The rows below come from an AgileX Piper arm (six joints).
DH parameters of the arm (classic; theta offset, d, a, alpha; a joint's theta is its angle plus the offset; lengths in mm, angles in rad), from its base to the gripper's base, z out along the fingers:
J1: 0 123 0 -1.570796
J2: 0.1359 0 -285 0
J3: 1.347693 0 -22 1.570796
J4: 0 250.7 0 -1.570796
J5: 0 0 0 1.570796
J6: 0 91 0 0
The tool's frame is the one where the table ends.
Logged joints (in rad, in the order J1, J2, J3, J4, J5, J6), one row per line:
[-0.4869 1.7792 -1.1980 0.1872 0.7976 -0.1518]
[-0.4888 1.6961 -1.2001 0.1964 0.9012 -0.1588]
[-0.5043 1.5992 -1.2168 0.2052 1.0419 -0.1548]
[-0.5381 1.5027 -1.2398 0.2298 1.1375 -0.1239]
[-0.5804 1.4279 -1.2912 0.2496 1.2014 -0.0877]
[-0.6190 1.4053 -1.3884 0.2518 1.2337 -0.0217]
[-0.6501 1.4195 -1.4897 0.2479 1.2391 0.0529]
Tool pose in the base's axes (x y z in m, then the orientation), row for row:
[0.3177 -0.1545 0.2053 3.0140 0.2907 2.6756]
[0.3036 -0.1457 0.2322 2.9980 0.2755 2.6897]
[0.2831 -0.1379 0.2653 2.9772 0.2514 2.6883]
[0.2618 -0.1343 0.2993 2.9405 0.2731 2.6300]
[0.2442 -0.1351 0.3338 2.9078 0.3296 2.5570]
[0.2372 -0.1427 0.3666 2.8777 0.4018 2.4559]
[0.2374 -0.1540 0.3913 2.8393 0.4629 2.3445]
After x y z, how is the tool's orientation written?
As angles about the fixed x, y, z axes (roll, pitch, yaw), in radians.
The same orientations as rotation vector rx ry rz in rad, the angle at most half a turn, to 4 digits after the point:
[0.6274 2.7583 0.0802]
[0.6085 2.7735 0.1108]
[0.6129 2.7902 0.1482]
[0.6762 2.7402 0.1773]
[0.7423 2.6534 0.1778]
[0.8305 2.5417 0.1511]
[0.9225 2.4311 0.1271]

